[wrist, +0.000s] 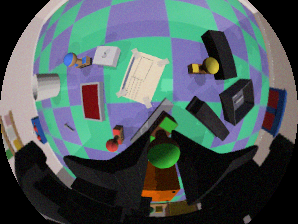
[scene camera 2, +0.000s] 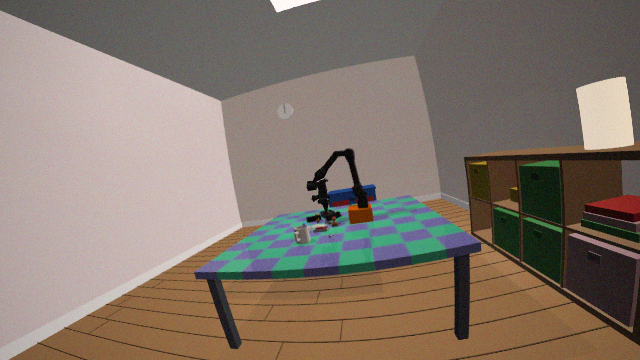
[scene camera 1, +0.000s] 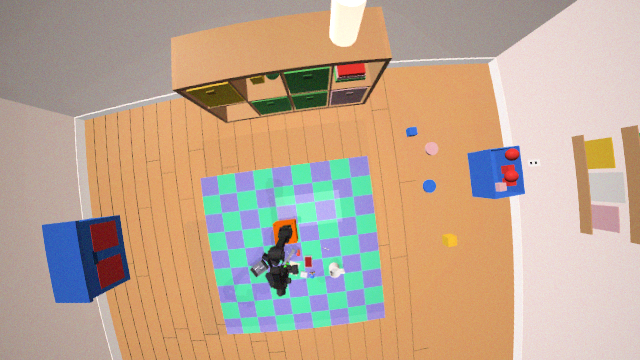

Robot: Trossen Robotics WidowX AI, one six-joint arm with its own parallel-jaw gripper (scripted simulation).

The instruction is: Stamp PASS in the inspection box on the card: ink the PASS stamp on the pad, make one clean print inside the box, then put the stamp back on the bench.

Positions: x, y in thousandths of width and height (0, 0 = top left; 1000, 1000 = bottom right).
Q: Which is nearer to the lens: the green-knobbed stamp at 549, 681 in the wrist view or the dark bar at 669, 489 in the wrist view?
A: The green-knobbed stamp.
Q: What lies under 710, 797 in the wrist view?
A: My gripper.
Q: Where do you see a card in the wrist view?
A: At 475, 350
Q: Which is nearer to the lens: the green-knobbed stamp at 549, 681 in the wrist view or the black block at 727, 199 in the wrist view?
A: The green-knobbed stamp.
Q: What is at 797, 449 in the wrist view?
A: A grey box.
